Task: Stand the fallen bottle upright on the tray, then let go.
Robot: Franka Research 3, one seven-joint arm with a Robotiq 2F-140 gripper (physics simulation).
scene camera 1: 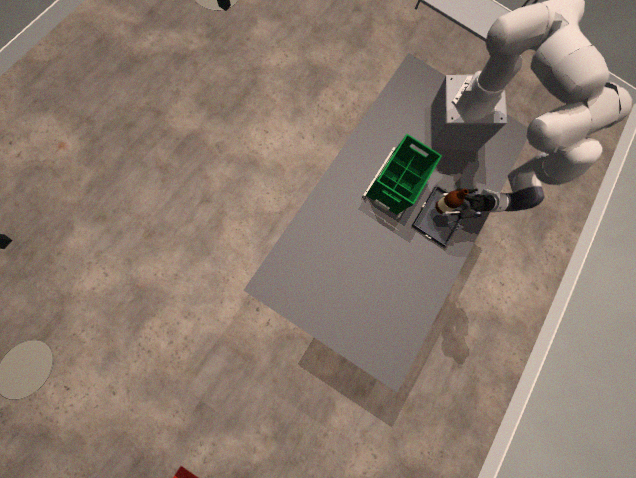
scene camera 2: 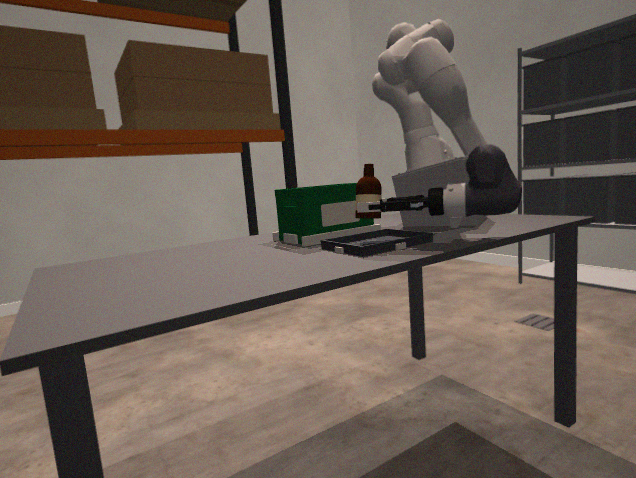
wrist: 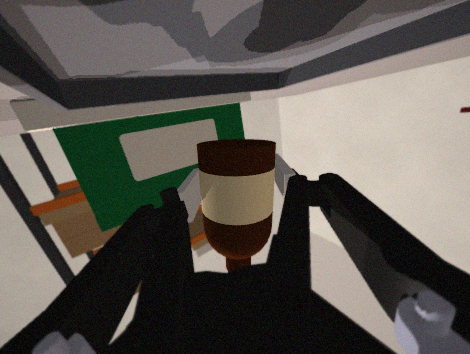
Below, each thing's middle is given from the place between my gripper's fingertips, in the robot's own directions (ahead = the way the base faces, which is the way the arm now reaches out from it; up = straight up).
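My hand's 40 mm below the brown bottle (scene camera 2: 368, 189), and it's 20 mm to the right of the bottle and 10 mm past it.
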